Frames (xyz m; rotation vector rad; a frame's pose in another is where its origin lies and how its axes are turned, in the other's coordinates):
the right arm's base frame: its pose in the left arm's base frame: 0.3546 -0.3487 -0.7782 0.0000 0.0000 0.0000
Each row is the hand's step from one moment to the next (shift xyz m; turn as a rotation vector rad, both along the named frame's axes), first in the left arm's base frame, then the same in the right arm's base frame.
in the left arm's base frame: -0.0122 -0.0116 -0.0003 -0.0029 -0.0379 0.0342
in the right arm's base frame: -0.0122 -0.0116 -0.0003 -0.0029 -0.0379 0.0342
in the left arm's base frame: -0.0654 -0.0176 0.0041 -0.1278 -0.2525 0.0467
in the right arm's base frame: -0.0654 -0.0176 0.0041 -0.1278 -0.2525 0.0467
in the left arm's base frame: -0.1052 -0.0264 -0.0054 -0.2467 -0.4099 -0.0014
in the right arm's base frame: -0.1052 -0.0264 -0.0054 -0.2467 -0.4099 -0.0014
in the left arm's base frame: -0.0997 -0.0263 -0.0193 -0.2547 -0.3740 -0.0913
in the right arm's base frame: -0.0997 -0.0263 -0.0193 -0.2547 -0.3740 -0.0913
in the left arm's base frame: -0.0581 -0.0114 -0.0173 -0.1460 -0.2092 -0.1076
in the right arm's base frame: -0.0581 -0.0114 -0.0173 -0.1460 -0.2092 -0.1076
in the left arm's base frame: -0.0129 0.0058 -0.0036 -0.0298 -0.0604 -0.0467
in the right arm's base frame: -0.0129 0.0058 -0.0036 -0.0298 -0.0604 -0.0467
